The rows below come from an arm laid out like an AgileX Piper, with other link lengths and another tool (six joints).
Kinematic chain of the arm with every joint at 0, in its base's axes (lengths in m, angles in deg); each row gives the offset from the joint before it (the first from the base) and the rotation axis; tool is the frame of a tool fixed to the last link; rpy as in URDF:
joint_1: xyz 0 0 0.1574 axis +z
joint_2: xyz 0 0 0 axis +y
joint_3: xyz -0.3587 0 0.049 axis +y
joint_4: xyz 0.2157 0 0.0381 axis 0.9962 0 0.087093
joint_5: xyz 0 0 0 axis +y
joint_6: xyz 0.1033 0 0.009 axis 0.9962 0 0.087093
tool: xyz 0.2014 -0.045 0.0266 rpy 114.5 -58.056 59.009
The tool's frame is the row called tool.
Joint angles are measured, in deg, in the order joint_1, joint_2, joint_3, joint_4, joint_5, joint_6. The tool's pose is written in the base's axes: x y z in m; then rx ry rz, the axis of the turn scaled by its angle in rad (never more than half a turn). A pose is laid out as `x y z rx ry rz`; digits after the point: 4 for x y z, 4 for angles.
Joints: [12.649, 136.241, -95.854, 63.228, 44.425, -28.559]
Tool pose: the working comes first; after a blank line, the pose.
Where each joint sits with the arm in this pose, in the base's axes (m; each line is computed from the numbers above, not from the rounded line before):
joint_1: 0.0000 0.0000 0.1574
joint_2: 0.0000 0.0000 0.1574
joint_3: 0.2859 0.0642 0.3701
joint_4: 0.4702 0.1055 0.2594
joint_5: 0.4702 0.1055 0.2594
joint_6: 0.4965 0.1779 0.1898
the tool: 0.5593 0.2865 0.0239

0.5593 0.2865 0.0239 -2.4312 -0.7040 -0.1657
